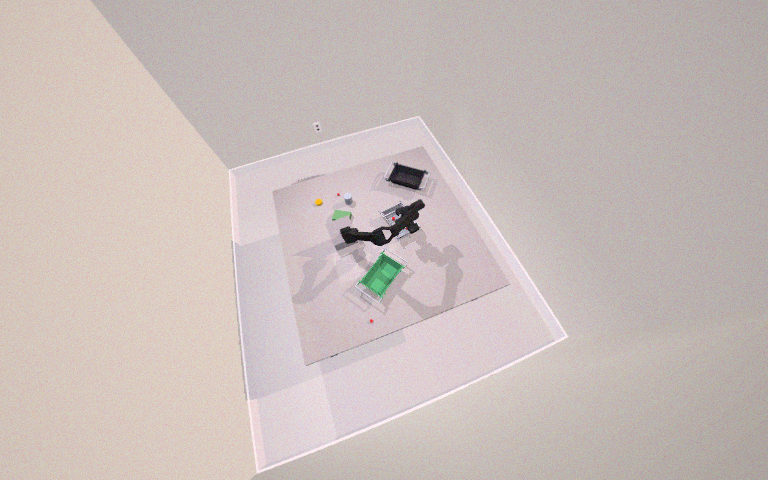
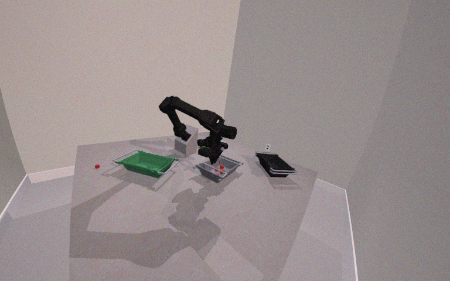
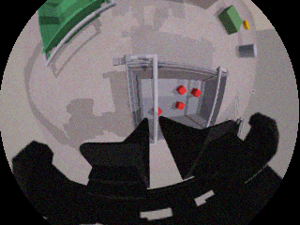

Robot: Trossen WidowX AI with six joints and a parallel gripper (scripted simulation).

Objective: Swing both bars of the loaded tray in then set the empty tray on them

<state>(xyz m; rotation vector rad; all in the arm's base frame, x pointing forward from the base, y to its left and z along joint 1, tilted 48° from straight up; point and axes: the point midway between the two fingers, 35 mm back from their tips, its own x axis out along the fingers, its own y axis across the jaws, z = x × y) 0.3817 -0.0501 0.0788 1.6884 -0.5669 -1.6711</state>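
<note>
My gripper tip is now 270 mm past the green tray, 230 mm to the left of it and 50 mm above it. Also, from my gripper tip: green block: 370 mm behind, 280 mm to the left, 70 mm below; grey cylinder: 410 mm to the left, 280 mm behind, 60 mm below; red block: 460 mm to the right, 420 mm behind, 80 mm below.
</note>
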